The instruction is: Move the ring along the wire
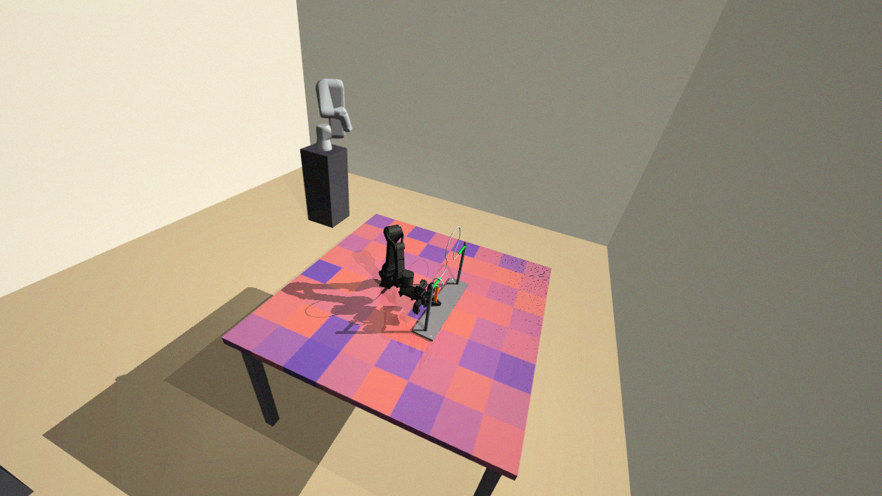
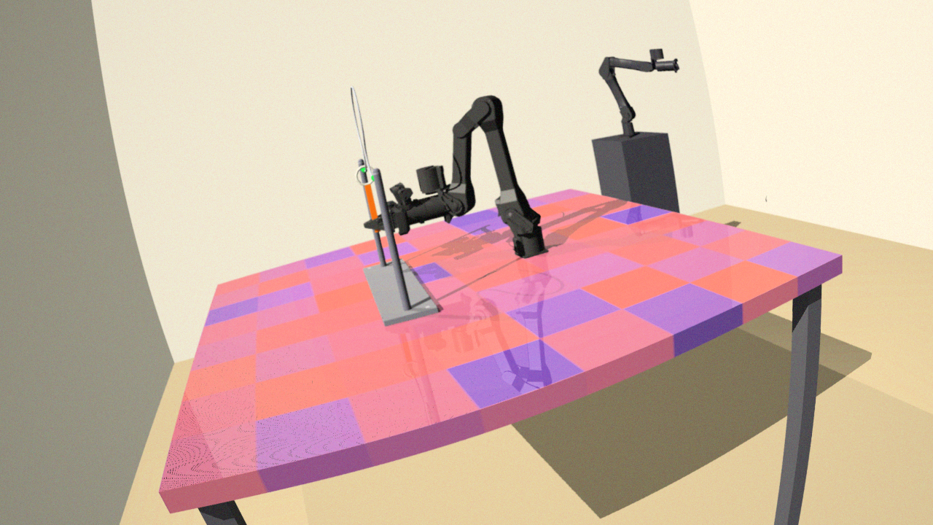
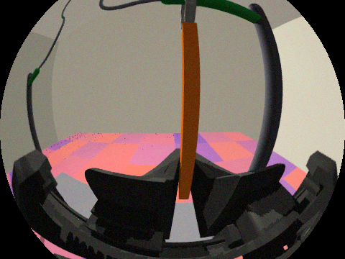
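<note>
Right now my gripper tip is 3 cm past the ring with orange handle and 8 cm below it.
</note>
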